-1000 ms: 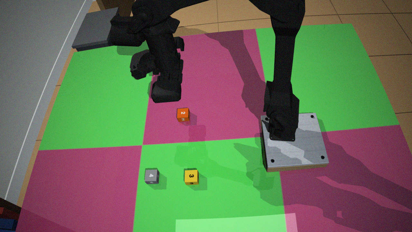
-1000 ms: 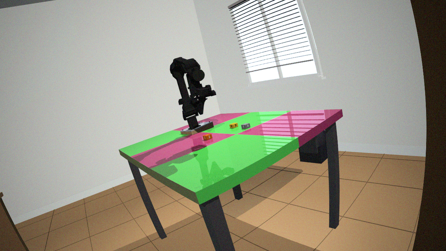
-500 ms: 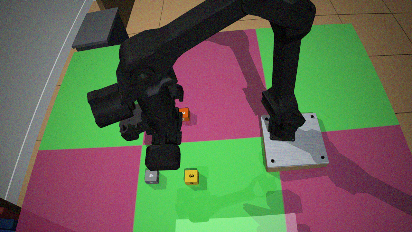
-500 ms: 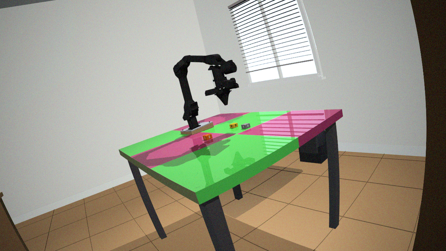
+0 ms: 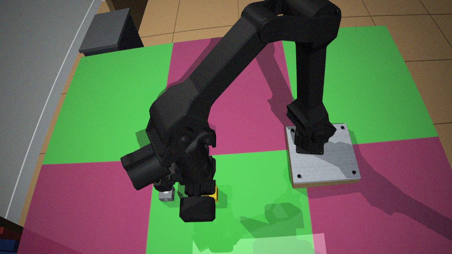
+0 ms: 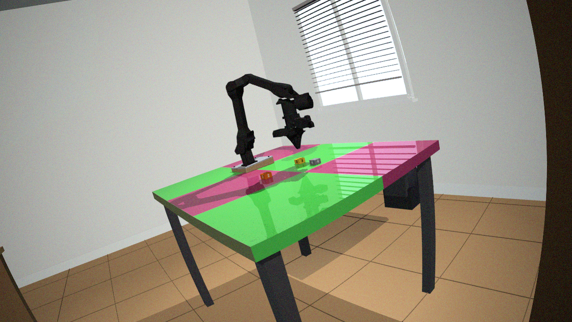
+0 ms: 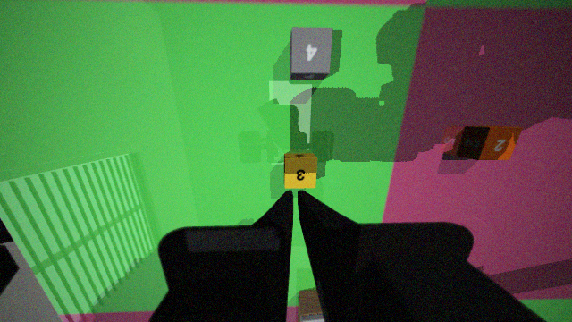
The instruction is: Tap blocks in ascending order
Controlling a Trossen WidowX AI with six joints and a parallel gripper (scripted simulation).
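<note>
My gripper tip is now 50 mm above the yellow block and 10 mm to the left of it. Round my gripper tip: grey block: 110 mm ahead, 50 mm below.
</note>
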